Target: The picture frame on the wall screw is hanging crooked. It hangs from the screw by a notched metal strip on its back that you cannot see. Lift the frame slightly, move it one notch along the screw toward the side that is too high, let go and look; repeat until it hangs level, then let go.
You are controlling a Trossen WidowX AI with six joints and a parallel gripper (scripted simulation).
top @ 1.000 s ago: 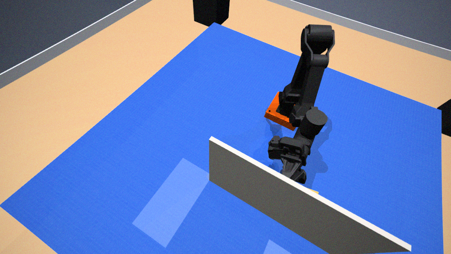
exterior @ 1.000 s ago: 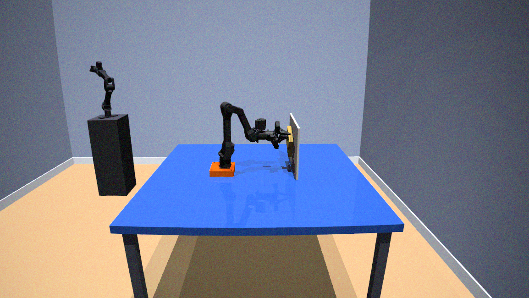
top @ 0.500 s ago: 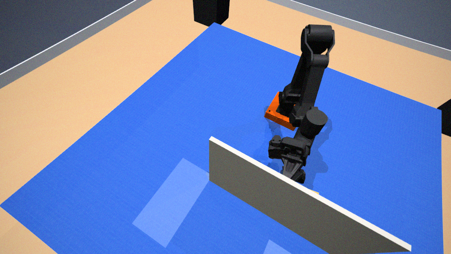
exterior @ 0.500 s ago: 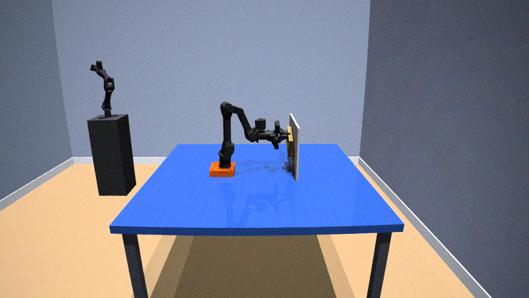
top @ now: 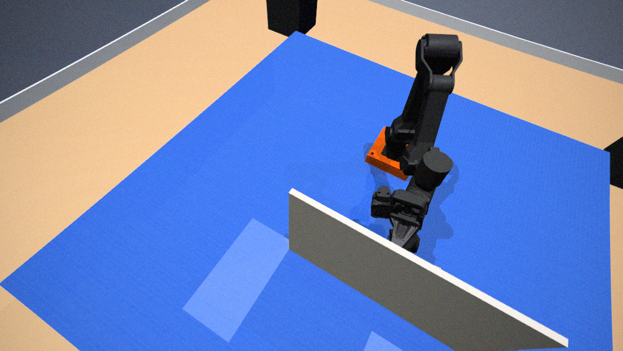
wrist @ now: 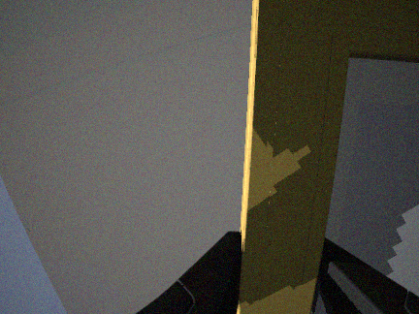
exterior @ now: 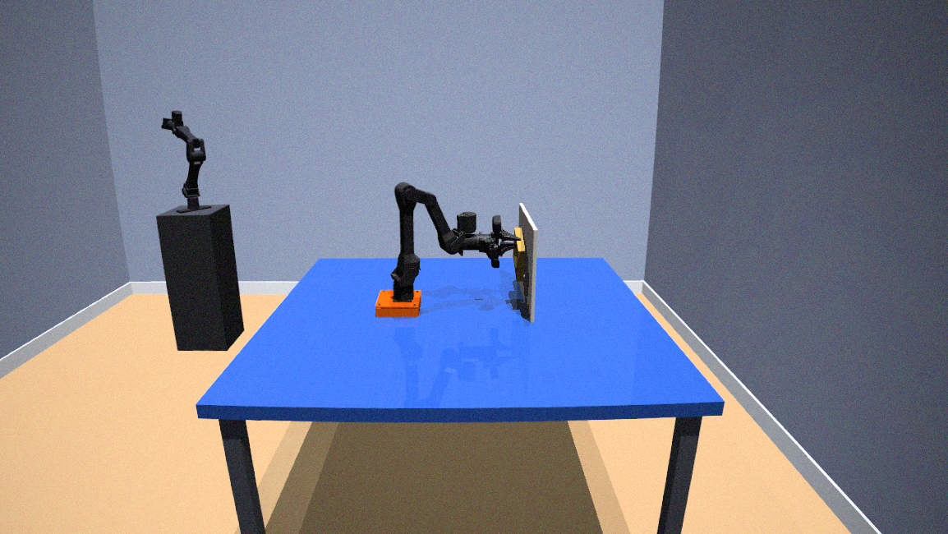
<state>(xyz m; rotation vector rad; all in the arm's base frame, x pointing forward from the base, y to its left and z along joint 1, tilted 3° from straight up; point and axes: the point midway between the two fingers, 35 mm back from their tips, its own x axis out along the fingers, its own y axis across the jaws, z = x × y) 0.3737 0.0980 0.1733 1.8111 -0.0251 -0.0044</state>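
The picture frame lies 50 mm below my gripper tip, 20 mm to the left of it and 10 mm ahead of it. From my gripper tip the other things lie so: wall panel (60 mm below, 20 mm ahead, 10 mm to the left).
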